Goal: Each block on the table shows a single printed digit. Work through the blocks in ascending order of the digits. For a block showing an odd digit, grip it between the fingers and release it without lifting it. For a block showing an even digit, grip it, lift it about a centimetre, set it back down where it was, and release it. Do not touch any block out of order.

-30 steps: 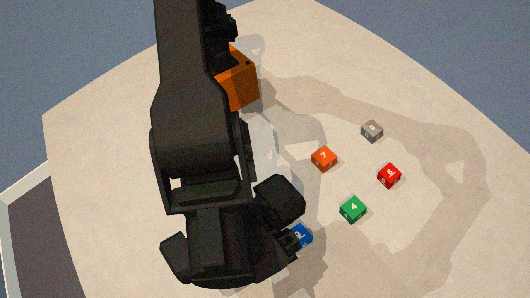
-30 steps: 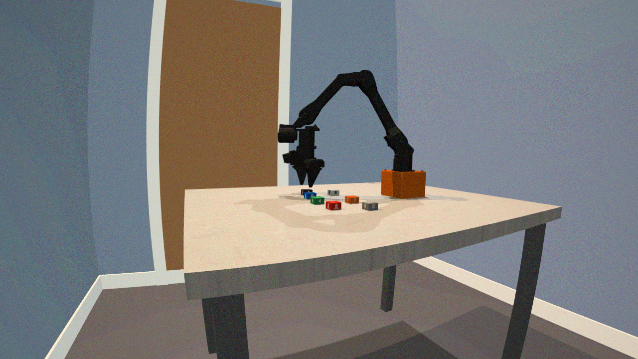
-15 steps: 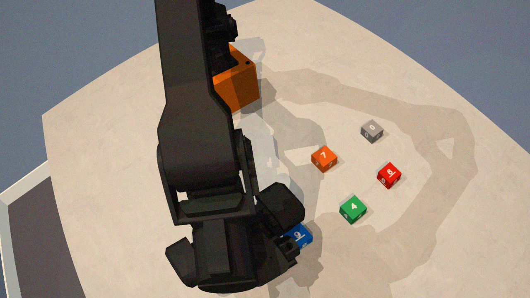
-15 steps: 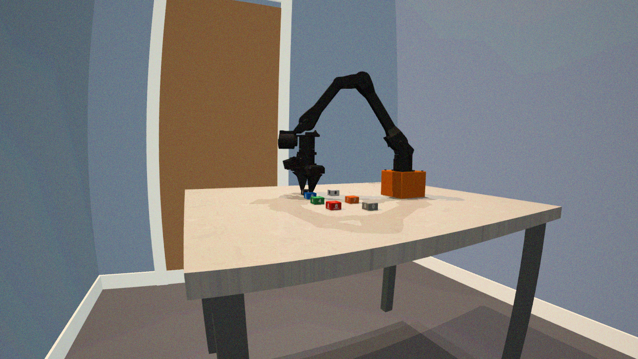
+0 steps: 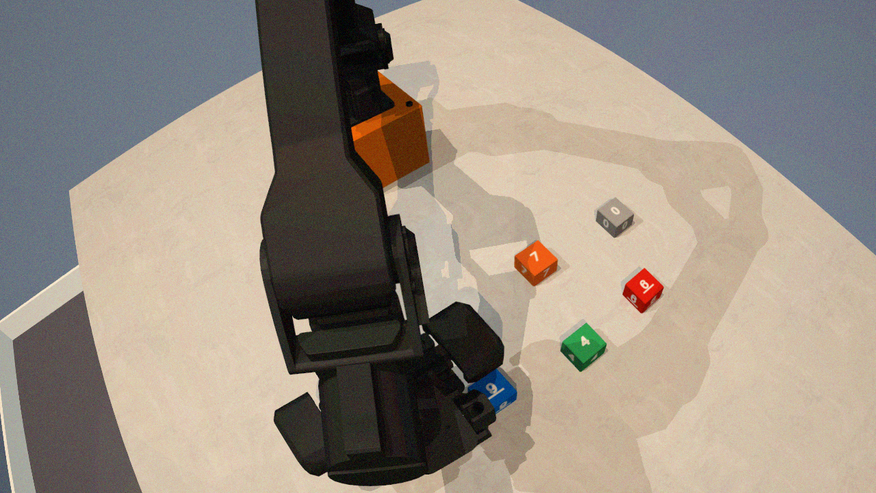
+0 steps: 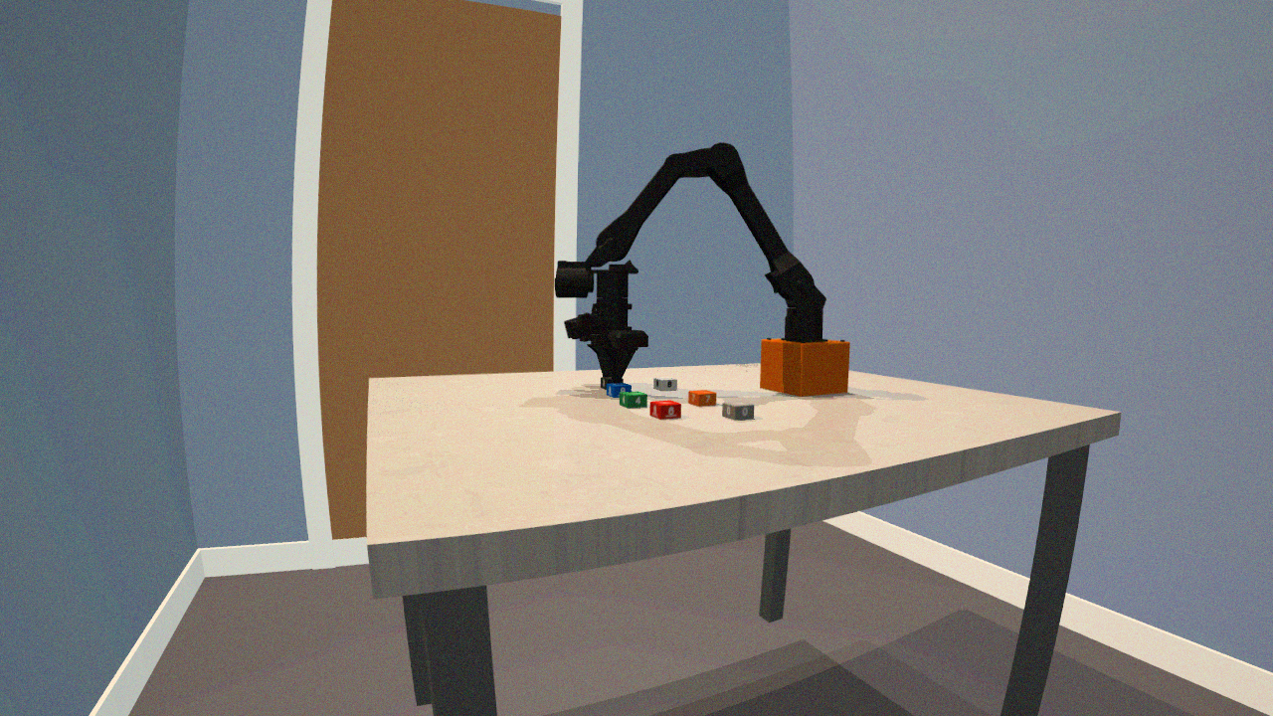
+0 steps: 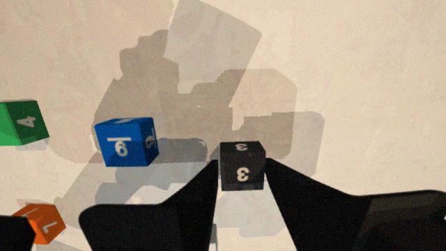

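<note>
Right now the black 3 block is right at my gripper tip. Also, from my gripper tip: blue 9 block: 2 cm ahead, 9 cm to the left; green block: 3 cm ahead, 18 cm to the left; white block: 9 cm behind, 4 cm to the left.
</note>
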